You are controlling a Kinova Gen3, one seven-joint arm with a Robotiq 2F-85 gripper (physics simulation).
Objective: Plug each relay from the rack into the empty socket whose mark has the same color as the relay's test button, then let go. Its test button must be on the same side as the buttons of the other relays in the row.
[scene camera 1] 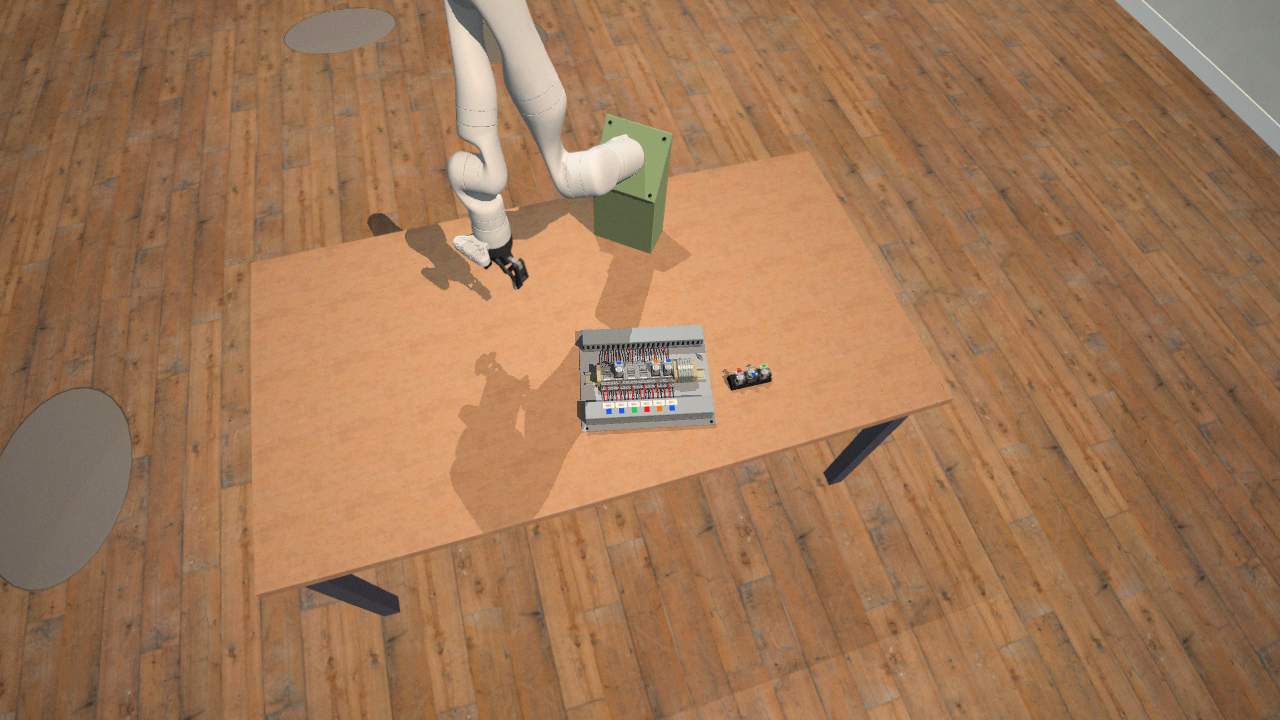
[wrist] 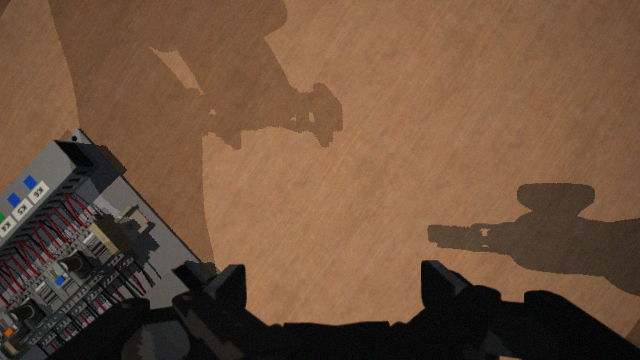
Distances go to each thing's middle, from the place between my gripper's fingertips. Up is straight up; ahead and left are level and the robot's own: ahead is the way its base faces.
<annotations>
My gripper is now 320 mm short of the grey relay panel (scene camera 1: 588, 360), 230 mm above it and 160 mm to the right of it.
</annotations>
